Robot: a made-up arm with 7 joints.
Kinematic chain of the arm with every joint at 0, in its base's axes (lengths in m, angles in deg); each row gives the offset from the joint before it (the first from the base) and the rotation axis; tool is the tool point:
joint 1: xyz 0 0 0.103 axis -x
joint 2: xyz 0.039 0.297 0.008 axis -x
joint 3: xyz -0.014 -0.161 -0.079 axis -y
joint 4: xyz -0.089 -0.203 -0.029 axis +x
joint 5: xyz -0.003 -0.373 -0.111 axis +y
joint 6: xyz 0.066 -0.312 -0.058 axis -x
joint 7: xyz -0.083 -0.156 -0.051 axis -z
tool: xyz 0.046 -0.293 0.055
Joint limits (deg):
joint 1: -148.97..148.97
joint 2: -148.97..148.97
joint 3: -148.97..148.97
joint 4: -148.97..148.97
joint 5: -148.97..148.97
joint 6: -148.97..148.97
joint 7: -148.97..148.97
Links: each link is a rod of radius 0.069 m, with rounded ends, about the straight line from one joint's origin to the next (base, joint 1, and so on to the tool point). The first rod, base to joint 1, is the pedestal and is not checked.
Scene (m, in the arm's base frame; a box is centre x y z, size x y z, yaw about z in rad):
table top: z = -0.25
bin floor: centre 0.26 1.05 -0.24 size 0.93 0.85 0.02 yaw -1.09
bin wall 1: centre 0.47 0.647 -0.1 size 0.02 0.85 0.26 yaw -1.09
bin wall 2: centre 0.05 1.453 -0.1 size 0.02 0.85 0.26 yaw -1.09
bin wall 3: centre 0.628 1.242 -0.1 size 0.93 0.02 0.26 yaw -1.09
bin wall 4: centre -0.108 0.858 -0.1 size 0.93 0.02 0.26 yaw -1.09
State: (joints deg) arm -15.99 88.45 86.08 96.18 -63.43 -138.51 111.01
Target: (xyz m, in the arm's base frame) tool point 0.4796 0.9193 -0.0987
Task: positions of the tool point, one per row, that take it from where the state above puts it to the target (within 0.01 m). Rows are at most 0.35 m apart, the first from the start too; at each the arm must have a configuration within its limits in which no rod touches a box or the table.
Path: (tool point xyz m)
1: 0.6983 0.2570 0.1133
2: 0.7067 0.4732 0.2042
3: 0.6309 0.7078 0.2438
4: 0.4796 0.9193 0.2352
5: 0.4796 0.9193 -0.0987

